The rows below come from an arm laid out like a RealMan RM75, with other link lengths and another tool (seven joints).
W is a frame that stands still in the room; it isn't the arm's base.
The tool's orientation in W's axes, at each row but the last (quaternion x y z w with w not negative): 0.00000 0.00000 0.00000 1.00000; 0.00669 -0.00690 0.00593 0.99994; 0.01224 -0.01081 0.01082 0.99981; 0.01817 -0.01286 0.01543 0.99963; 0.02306 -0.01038 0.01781 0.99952
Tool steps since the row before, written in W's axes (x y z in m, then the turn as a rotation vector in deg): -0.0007 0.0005 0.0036 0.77 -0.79 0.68; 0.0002 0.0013 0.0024 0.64 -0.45 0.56; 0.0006 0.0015 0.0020 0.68 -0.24 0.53; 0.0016 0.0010 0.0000 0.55 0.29 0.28; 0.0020 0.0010 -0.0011 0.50 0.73 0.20
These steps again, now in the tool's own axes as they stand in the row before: -0.0007 0.0005 0.0036 0.77 -0.79 0.68; 0.0002 0.0013 0.0024 0.64 -0.45 0.56; 0.0007 0.0015 0.0019 0.69 -0.24 0.52; 0.0016 0.0009 -0.0001 0.57 0.28 0.26; 0.0020 0.0009 -0.0012 0.53 0.72 0.16
